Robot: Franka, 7 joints.
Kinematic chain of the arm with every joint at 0, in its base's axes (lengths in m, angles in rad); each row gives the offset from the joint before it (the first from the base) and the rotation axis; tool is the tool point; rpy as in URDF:
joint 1: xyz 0 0 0.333 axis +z
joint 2: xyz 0 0 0 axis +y
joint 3: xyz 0 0 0.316 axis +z
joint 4: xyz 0.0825 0 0 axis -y
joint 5: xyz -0.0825 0 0.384 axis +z
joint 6: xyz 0 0 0 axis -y
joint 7: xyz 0.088 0 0 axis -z
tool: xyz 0 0 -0.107 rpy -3.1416 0 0
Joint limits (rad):
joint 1: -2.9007..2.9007
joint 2: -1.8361..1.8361
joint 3: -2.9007..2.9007
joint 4: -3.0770..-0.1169
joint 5: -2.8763..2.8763
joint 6: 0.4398..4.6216
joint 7: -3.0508..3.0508
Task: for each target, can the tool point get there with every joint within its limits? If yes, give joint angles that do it. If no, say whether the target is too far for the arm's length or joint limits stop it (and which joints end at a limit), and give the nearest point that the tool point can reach.
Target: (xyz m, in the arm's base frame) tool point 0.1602 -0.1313 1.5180
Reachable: no: too far | nearest point 0.1142 -0.0936 1.1781 | short by 0.345 m
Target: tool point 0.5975 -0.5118 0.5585
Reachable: yes | joints -0.8904 0.9688 0.5170 -0.4310 -0.0107 1.8106 0.8583
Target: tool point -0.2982 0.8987 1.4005
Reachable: no: too far | nearest point -0.1793 0.5403 0.9748 | short by 0.569 m
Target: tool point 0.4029 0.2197 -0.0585
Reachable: yes | joints -1.7651 -1.2416 2.4407 -2.0691 1.9437 2.2156 1.5526
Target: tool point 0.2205 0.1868 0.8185
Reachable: yes | joints -1.1042 -1.1374 0.6785 -2.2271 0.2979 4.2018 -1.6912
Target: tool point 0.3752 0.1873 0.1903
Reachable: yes | joints -0.5956 0.5848 0.8066 -2.7066 -0.6102 3.6003 1.2368
